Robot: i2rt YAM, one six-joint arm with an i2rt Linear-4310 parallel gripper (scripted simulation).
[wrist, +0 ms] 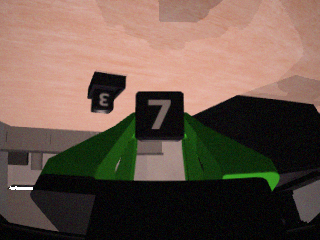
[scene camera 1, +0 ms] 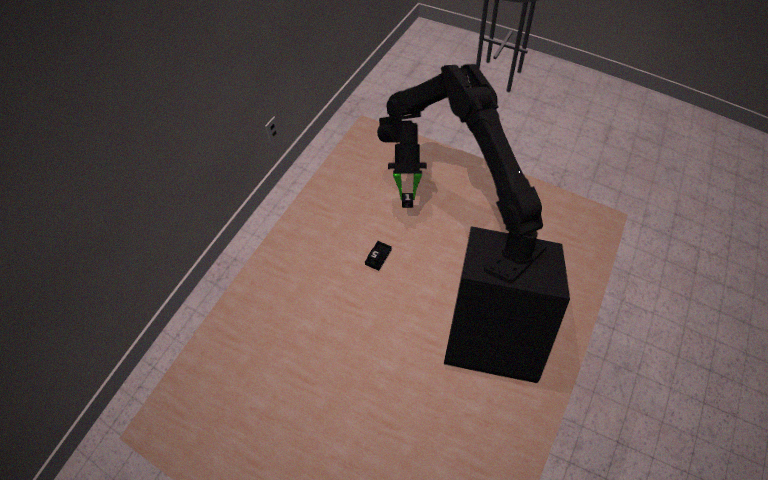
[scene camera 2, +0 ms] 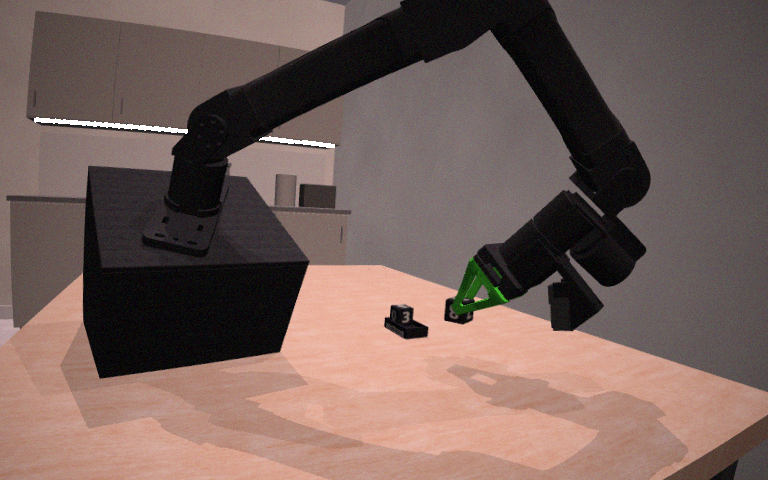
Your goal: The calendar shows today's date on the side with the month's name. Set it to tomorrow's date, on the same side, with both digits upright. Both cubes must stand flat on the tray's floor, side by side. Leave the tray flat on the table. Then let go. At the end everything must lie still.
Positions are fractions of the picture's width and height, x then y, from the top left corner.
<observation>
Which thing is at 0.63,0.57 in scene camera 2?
My gripper.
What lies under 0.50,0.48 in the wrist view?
A black digit cube.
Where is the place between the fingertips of my gripper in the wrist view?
0.50,0.50
</observation>
